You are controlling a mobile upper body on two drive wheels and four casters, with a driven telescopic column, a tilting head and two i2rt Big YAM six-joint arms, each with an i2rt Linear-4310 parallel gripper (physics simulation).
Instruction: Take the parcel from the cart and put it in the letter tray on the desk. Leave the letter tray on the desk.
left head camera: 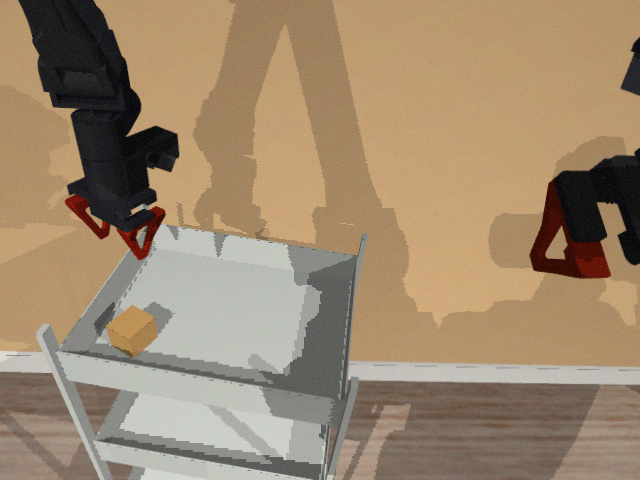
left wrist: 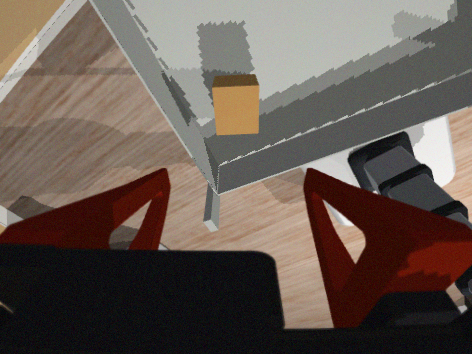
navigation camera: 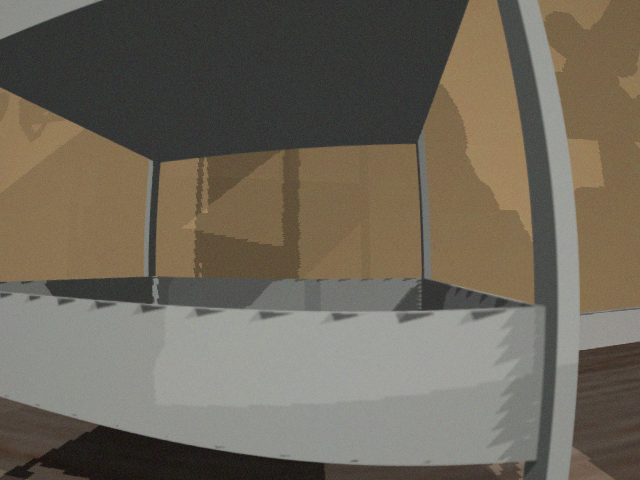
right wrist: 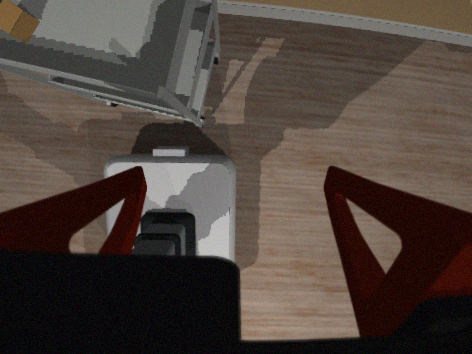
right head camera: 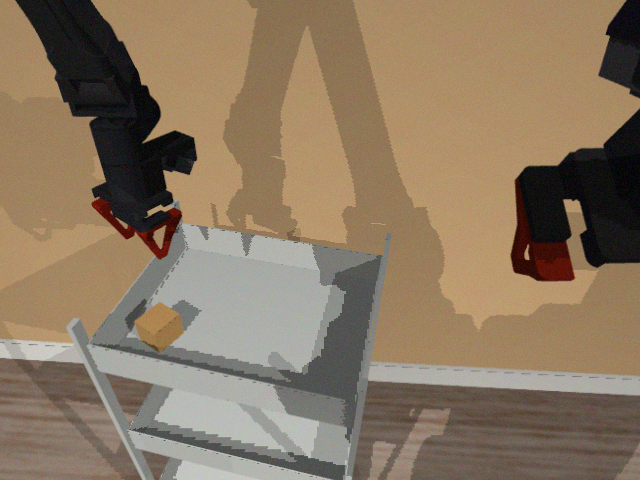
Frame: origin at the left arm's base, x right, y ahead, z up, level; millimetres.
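Where they show: left gripper, fingertip midpoint: [left head camera: 123, 247] [left wrist: 236, 177] [right head camera: 146, 247]; right gripper, fingertip midpoint: [left head camera: 589, 260] [right wrist: 235, 176] [right head camera: 579, 262].
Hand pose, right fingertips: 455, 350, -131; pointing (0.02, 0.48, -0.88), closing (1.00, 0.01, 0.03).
Note:
After its pixels a point has its place, as x, y, z.
The parcel, a small orange-brown box [left head camera: 132, 331] @(6, 606, -517) [right head camera: 159, 327] @(9, 606, -517) [left wrist: 237, 109] @(1, 629, -518) [right wrist: 18, 21] @(22, 616, -521), sits on the top shelf of the grey cart [left head camera: 206, 379] @(132, 503, -502) [right head camera: 222, 382] @(130, 504, -521) [left wrist: 300, 150] @(32, 529, -531) [right wrist: 100, 82] @(200, 488, -510) [navigation camera: 336, 382] @(243, 478, -1060), near its front left corner in the head views. My left gripper [left head camera: 123, 248] @(7, 643, -372) [right head camera: 146, 246] @(7, 643, -372) [left wrist: 236, 177] @(7, 643, -372) is open and empty, above the cart's left edge and apart from the parcel. My right gripper [right wrist: 235, 176] @(455, 350, -131) is open and empty, off to the right of the cart in the head views. The letter tray and the desk do not show in these views.
The cart has raised rims, corner posts [left head camera: 69, 395] @(-90, 547, -602) [right head camera: 105, 392] @(-90, 549, -624) [navigation camera: 560, 258] @(329, 448, -1010) and lower shelves. A tan wall [left head camera: 454, 103] @(606, 987, -257) [right head camera: 465, 103] @(569, 989, -270) stands behind it. The robot's white base [right wrist: 170, 180] @(235, 230, -970) [left wrist: 440, 150] @(429, -92, -970) is close to the cart.

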